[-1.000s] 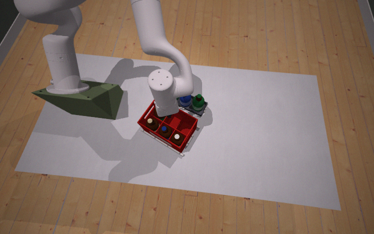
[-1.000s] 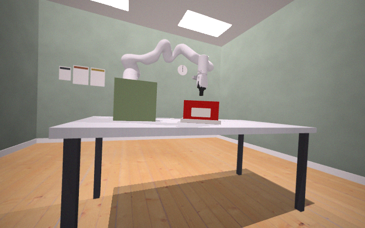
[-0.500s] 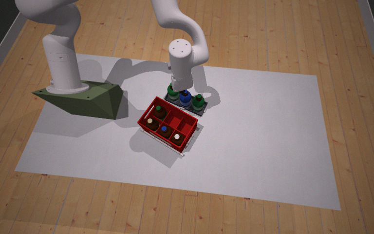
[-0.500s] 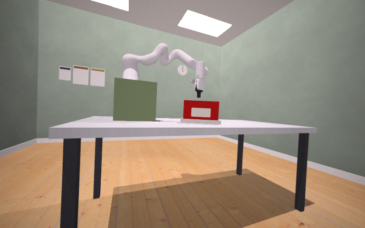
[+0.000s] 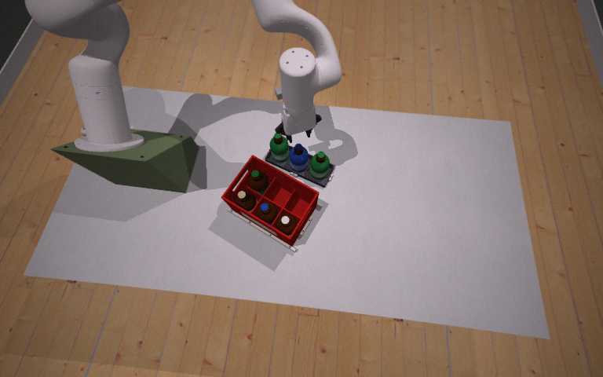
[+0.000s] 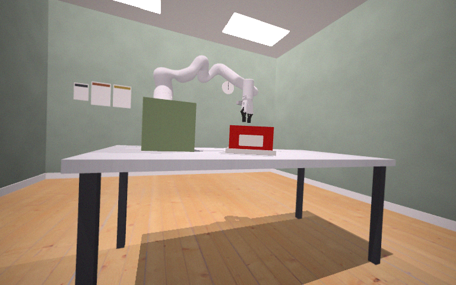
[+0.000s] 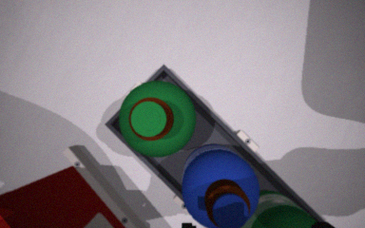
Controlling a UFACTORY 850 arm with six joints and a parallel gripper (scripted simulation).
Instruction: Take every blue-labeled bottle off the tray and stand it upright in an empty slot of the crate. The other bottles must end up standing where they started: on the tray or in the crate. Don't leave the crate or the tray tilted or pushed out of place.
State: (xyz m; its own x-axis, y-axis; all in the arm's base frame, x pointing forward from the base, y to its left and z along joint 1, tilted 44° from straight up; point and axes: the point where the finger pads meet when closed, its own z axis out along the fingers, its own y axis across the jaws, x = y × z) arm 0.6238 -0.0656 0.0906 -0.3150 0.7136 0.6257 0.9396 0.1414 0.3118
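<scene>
My gripper is now 16 cm above the blue-labeled bottle. Round my hand: red crate: 19 cm to the right, 16 cm below, 10 cm behind; green bottle: 16 cm below, 8 cm behind, 4 cm to the left; dark tray: 23 cm below.
</scene>
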